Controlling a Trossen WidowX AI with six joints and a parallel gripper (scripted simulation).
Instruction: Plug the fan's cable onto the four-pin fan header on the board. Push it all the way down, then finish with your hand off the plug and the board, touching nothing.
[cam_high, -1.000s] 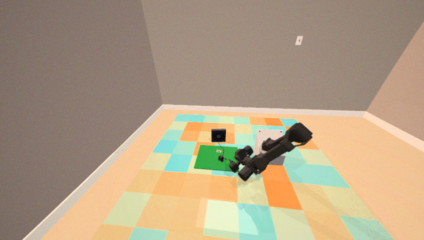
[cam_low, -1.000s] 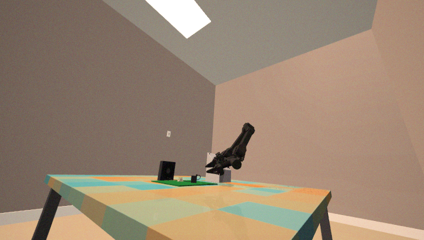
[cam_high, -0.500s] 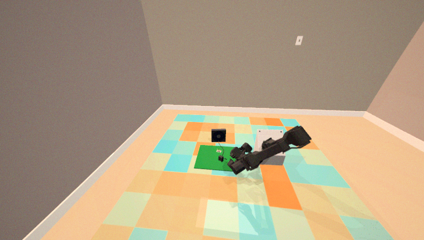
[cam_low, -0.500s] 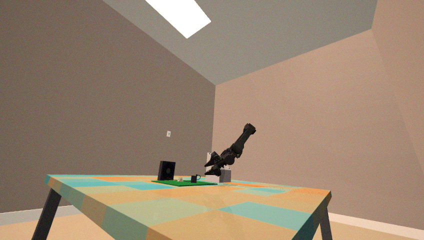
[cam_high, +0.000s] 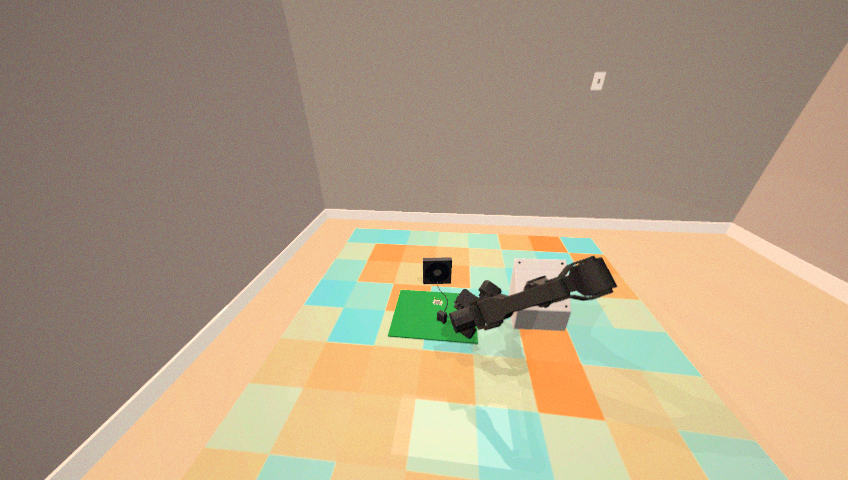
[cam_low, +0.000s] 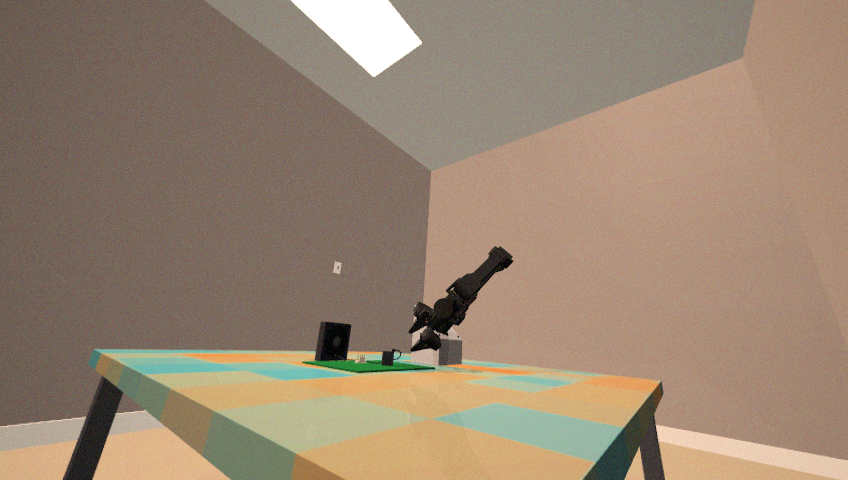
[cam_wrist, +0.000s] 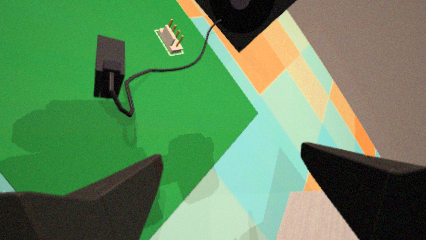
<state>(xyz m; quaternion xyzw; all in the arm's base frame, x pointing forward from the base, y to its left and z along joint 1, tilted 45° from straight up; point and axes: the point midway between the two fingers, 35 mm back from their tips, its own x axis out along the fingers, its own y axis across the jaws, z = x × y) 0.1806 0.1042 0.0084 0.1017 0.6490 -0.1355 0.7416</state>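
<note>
My gripper tip is now 100 mm short of the black plug, 20 mm to the right of it and 50 mm above it. Also, from my gripper tip: green board: 130 mm ahead, 10 mm to the right, 90 mm below; black fan: 160 mm ahead, 190 mm to the right, 20 mm below.
</note>
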